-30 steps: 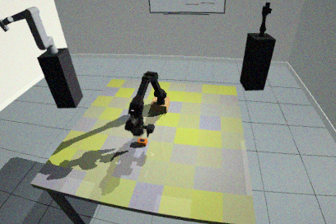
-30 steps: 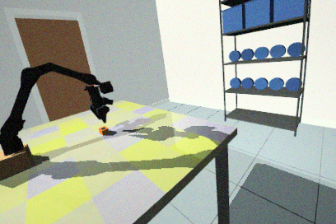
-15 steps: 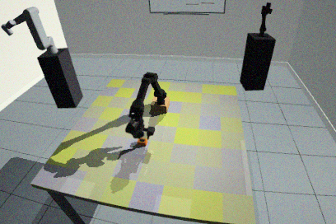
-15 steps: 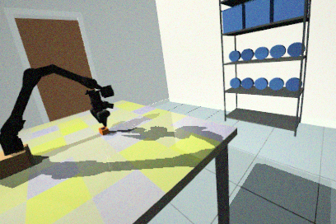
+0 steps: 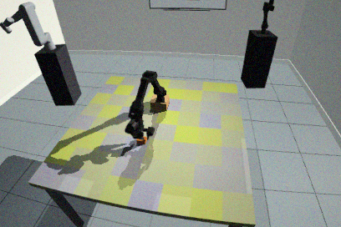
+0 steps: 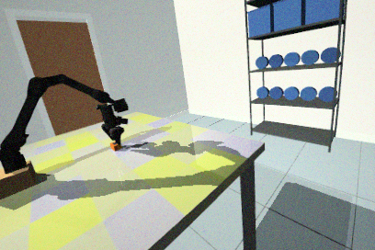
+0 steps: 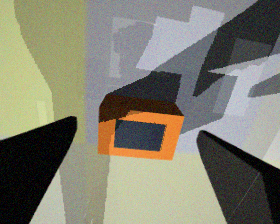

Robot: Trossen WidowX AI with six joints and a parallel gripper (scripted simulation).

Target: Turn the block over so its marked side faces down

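Now: gripper tip 10 mm past the orange block and 10 mm above it.
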